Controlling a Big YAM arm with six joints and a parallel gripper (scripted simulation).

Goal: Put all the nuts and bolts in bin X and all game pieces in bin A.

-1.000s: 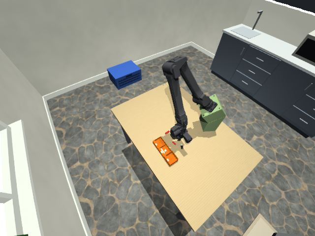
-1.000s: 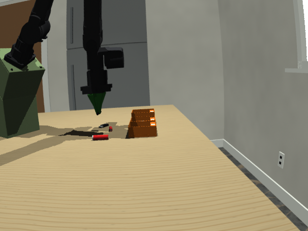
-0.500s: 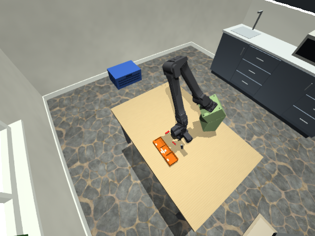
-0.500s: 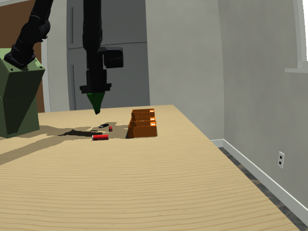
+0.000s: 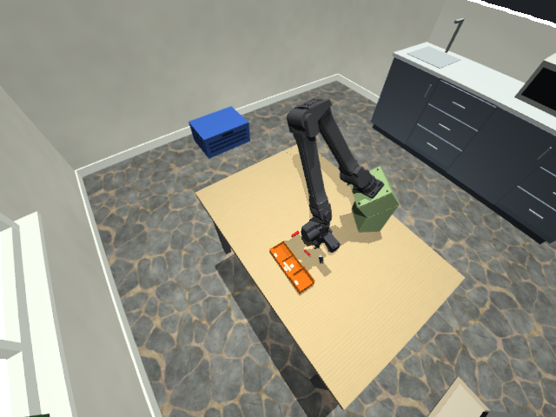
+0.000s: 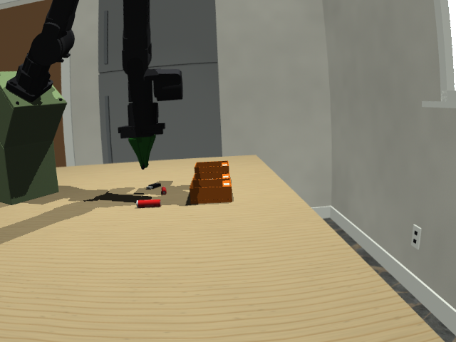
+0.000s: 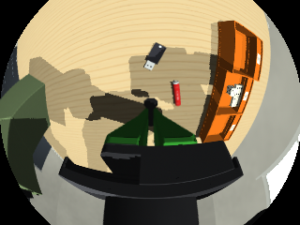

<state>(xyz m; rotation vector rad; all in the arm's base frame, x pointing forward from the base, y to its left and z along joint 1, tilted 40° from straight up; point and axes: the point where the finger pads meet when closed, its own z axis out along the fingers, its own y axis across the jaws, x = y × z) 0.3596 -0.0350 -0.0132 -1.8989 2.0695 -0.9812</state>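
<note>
Now: the dark bolt 10 mm to the left of my hand. From my hand the other things lie so: black USB stick (70 mm below, 50 mm to the left, 20 mm ahead); then orange three-compartment bin tray (150 mm ahead, 50 mm below, 20 mm to the right); then white die (150 mm ahead, 50 mm below, 10 mm to the right).
</note>
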